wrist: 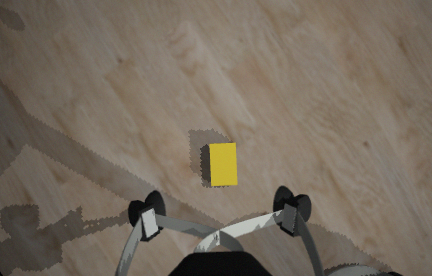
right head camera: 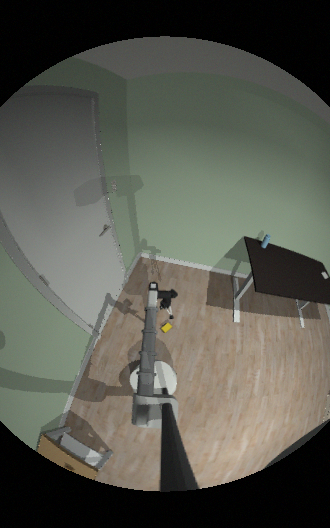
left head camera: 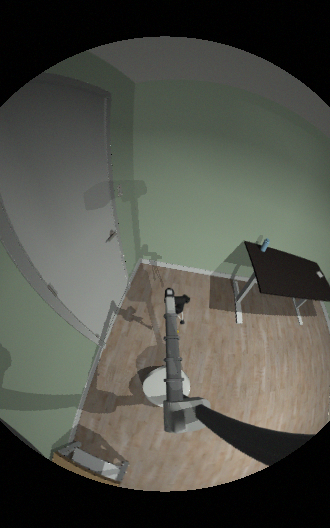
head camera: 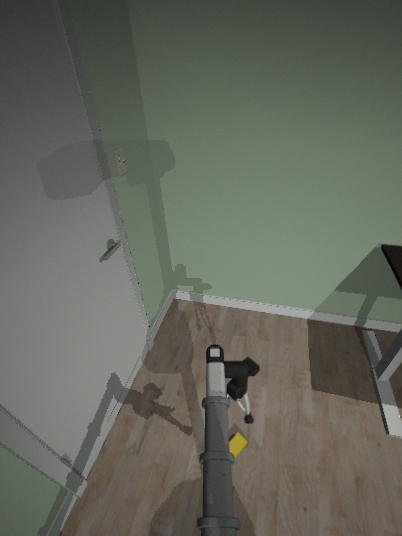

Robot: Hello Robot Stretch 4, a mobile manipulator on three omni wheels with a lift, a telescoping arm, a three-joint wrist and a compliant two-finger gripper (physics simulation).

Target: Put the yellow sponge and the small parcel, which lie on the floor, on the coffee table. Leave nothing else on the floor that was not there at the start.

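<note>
The yellow sponge lies on the wooden floor; the arm hides part of it in the head and left head views. My gripper is open and empty above the floor. In the wrist view the sponge lies beyond the fingertips, near the middle between them, with its long side pointing away from the gripper. The small parcel does not show in these views. A dark-topped table stands at the right; I cannot tell whether it is the coffee table.
A blue cylindrical object and a small white item are on the dark table. The door and green walls meet near the arm. A wooden-fronted piece of furniture stands at bottom left.
</note>
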